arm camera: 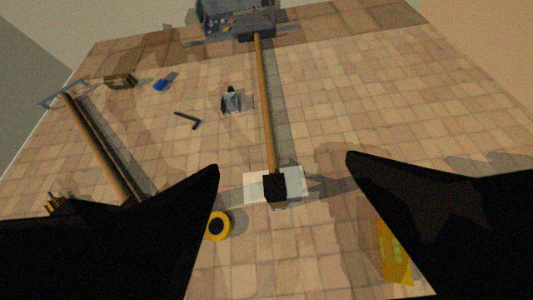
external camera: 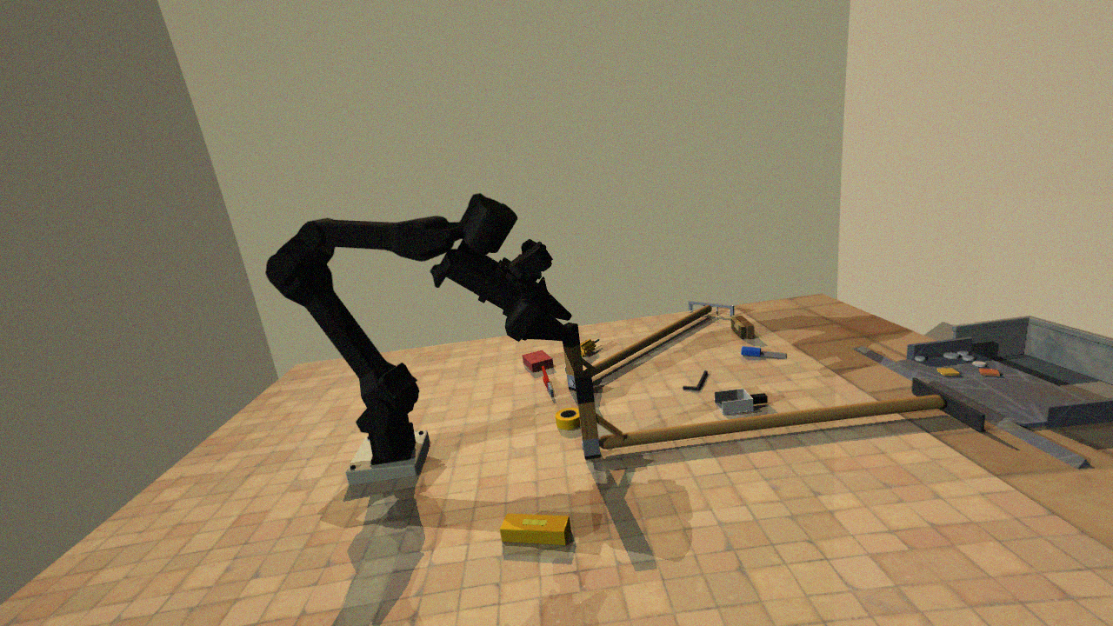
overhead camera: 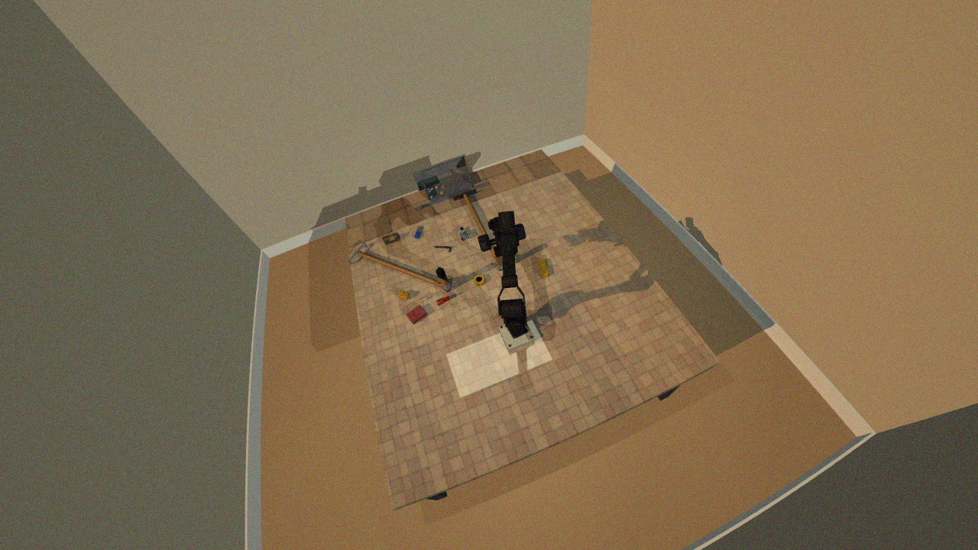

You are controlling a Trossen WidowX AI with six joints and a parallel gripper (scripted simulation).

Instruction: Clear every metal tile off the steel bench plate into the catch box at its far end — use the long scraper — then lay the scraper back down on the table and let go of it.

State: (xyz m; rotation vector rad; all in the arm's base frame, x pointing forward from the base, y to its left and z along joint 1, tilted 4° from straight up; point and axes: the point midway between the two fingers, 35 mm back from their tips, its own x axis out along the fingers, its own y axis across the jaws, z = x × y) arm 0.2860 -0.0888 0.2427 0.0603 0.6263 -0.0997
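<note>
Now: the yellow tape roll 1 cm behind my gripper tip, 13 cm to the left of it and 22 cm below it. From my gripper tip the other things lie so: red screwdriver: 3 cm behind, 29 cm to the left, 21 cm below; yellow block: 10 cm behind, 15 cm to the right, 21 cm below; small grey box: 31 cm ahead, 7 cm to the left, 22 cm below.
</note>
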